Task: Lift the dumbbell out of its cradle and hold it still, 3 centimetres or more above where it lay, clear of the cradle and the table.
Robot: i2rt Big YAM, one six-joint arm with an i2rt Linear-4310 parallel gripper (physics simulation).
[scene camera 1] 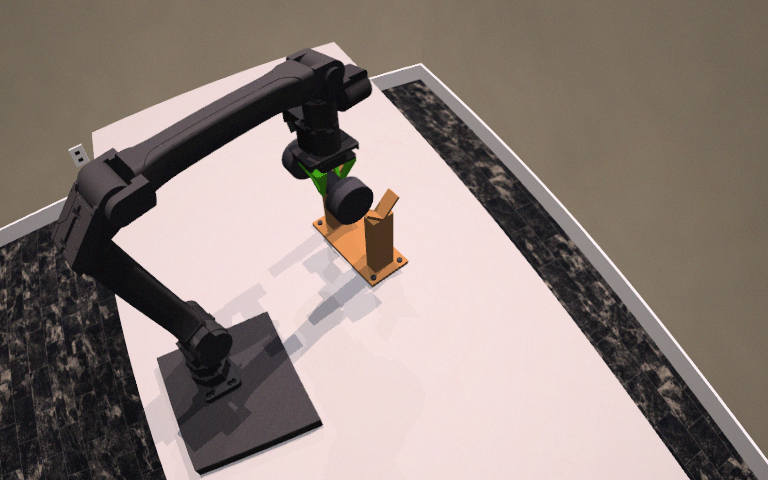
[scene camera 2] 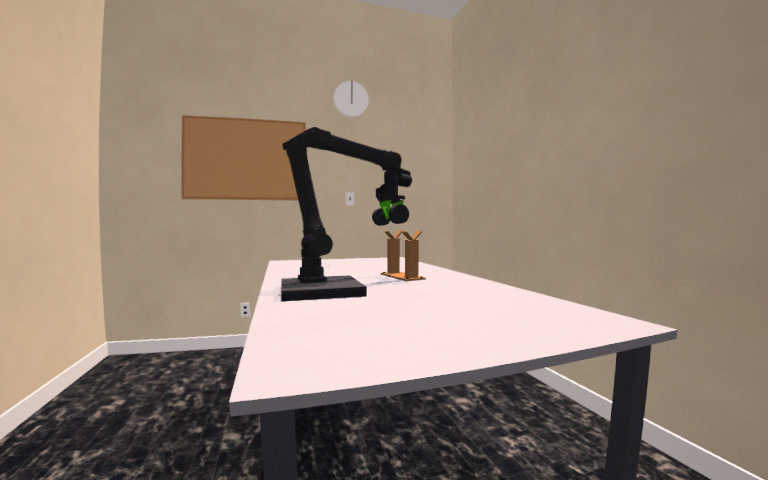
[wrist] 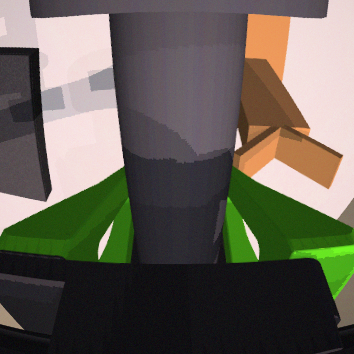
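Where they show: gripper, fingertip midpoint: (wrist: 177, 173); arm's base at its link origin: (scene camera 1: 212, 371) (scene camera 2: 312, 280).
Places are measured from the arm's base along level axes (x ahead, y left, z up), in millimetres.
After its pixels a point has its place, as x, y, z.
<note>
The dark grey dumbbell (scene camera 1: 350, 200) {355, 5, 264} (scene camera 2: 399, 213) {356, 3, 245} (wrist: 177, 100) {356, 134, 256} hangs level in the air, with a round weight at each end. My gripper (scene camera 1: 334, 176) {358, 80, 222} (scene camera 2: 387, 210) {358, 80, 222} (wrist: 177, 173) {358, 80, 222} has green fingers and is shut on the dumbbell's handle, one finger on each side. The orange cradle (scene camera 1: 379, 243) {425, 27, 69} (scene camera 2: 411, 259) {425, 27, 55} (wrist: 310, 155) {456, 49, 157} stands upright on the table (scene camera 1: 481, 339) {495, -231, -31} (scene camera 2: 453, 339) {143, -658, -31}, with two posts topped by V-shaped rests. In the scene camera 2 view a gap shows between the dumbbell and the V rests. In the wrist view the cradle is partly hidden behind the handle.
The arm's dark square base plate (scene camera 1: 271, 396) {79, -111, 2} (scene camera 2: 322, 288) {-4, -171, 0} (wrist: 20, 125) {131, -43, 1} lies on the table, to the left of the cradle in the scene camera 2 view. Walls stand beyond the table, with a cork board (scene camera 2: 243, 158) and a clock (scene camera 2: 351, 98).
</note>
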